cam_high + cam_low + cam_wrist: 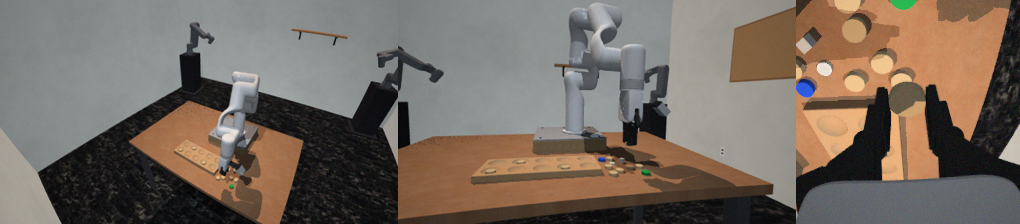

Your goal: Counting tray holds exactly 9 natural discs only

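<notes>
Right now the small white disc is 12 cm behind my hand, 1 cm to the right of it and 12 cm below it. Also, from my hand: blue disc: 16 cm behind, 3 cm to the right, 12 cm below; then green disc: 1 cm ahead, 6 cm to the left, 12 cm below; then cube: 12 cm behind, 3 cm to the left, 12 cm below.
</notes>
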